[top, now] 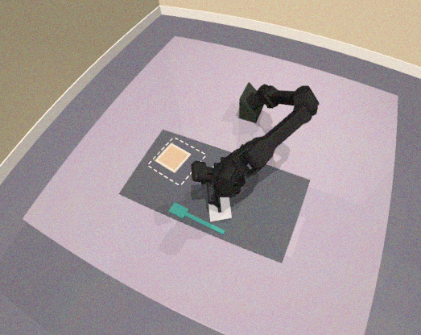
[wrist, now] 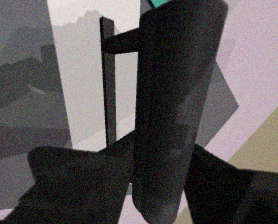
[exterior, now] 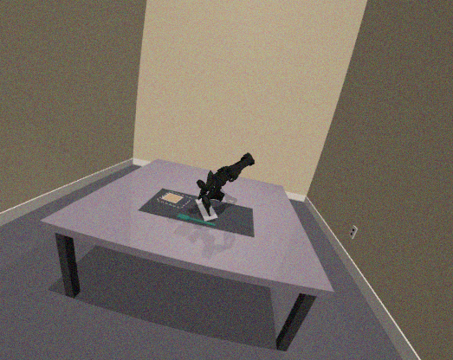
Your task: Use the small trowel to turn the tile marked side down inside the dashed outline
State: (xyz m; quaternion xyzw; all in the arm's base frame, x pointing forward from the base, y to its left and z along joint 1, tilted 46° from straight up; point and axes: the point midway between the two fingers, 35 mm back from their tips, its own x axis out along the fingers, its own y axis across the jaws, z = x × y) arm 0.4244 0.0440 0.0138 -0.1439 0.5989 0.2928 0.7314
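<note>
Now: the dark mat 3 cm behind my gripper tip, 1 cm to the left of it and 9 cm below it. From my gripper tip the other things lie so: teal flat tool 11 cm ahead, 7 cm below; tan square tile 7 cm behind, 20 cm to the right, 7 cm below.
</note>
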